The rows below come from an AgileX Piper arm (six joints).
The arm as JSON. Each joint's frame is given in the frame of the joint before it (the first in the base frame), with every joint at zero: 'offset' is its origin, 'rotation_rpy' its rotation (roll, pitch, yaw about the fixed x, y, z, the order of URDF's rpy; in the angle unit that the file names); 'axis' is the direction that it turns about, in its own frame. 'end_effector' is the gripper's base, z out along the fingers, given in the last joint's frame.
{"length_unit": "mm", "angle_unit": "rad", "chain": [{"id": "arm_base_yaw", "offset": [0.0, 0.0, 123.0], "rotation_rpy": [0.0, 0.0, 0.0], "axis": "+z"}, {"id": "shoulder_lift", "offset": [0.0, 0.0, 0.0], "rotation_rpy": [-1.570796, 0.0, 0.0], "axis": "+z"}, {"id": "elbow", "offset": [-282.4, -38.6, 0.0], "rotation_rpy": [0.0, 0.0, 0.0], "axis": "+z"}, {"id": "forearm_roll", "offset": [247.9, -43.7, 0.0], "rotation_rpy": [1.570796, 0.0, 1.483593], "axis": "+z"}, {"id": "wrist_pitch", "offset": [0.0, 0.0, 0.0], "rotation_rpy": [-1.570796, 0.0, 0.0], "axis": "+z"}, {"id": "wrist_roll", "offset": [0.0, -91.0, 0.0], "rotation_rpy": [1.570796, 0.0, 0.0], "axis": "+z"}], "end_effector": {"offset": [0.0, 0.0, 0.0], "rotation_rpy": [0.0, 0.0, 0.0]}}
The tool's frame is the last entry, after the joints.
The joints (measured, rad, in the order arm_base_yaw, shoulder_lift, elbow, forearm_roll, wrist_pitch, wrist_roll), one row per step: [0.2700, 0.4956, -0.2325, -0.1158, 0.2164, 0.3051]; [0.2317, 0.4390, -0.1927, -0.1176, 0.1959, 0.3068]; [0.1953, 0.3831, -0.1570, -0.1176, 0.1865, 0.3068]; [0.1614, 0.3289, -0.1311, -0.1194, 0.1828, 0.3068]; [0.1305, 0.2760, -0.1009, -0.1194, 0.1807, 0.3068]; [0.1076, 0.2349, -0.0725, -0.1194, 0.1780, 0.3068]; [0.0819, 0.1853, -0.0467, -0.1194, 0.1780, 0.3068]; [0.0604, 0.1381, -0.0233, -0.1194, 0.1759, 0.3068]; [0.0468, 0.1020, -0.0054, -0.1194, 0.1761, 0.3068]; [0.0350, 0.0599, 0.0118, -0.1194, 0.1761, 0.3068]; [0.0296, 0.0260, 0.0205, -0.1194, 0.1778, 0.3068]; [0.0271, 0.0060, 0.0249, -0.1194, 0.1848, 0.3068]
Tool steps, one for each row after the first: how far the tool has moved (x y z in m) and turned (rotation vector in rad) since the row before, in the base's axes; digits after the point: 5 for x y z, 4 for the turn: [-0.00650, -0.00547, -0.00592, 0.0094, -0.0360, -0.0363]; [-0.00628, -0.00475, -0.00600, 0.0064, -0.0288, -0.0353]; [-0.00559, -0.00400, -0.00372, 0.0040, -0.0318, -0.0332]; [-0.00534, -0.00330, -0.00577, 0.0036, -0.0245, -0.0306]; [-0.00394, -0.00220, -0.00628, 0.0019, -0.0153, -0.0226]; [-0.00428, -0.00226, -0.00521, 0.0023, -0.0237, -0.0257]; [-0.00366, -0.00170, -0.00458, 0.0019, -0.0258, -0.0212]; [-0.00258, -0.00102, -0.00378, 0.0010, -0.0180, -0.0136]; [-0.00275, -0.00084, -0.00324, 0.0010, -0.0249, -0.0118]; [-0.00213, -0.00041, -0.00109, 0.0008, -0.0235, -0.0056]; [-0.00129, -0.00026, -0.00096, 0.0003, -0.0086, -0.0033]
